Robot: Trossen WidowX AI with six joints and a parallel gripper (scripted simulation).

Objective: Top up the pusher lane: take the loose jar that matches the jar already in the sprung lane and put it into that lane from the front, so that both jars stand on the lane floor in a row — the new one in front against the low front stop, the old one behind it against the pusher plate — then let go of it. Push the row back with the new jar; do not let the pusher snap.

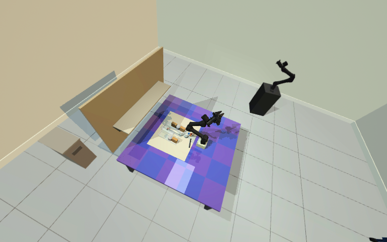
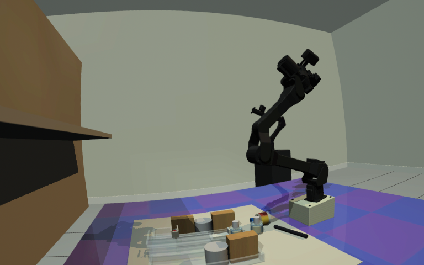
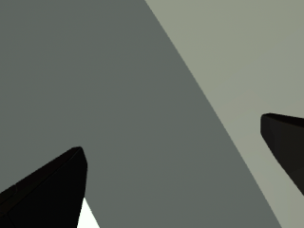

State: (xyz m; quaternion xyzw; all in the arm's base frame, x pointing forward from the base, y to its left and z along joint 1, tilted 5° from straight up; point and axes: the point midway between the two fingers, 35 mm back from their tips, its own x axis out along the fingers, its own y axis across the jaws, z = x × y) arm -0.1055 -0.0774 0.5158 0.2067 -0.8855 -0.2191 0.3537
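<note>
My gripper tip is 61 cm above the black rod, 25 cm short of it and 13 cm to the right of it. From my gripper tip the other things lie so: wooden shelf wall 101 cm ahead, 22 cm below, 9 cm to the right; clear lane rack 60 cm below, 55 cm ahead, 2 cm to the left.
</note>
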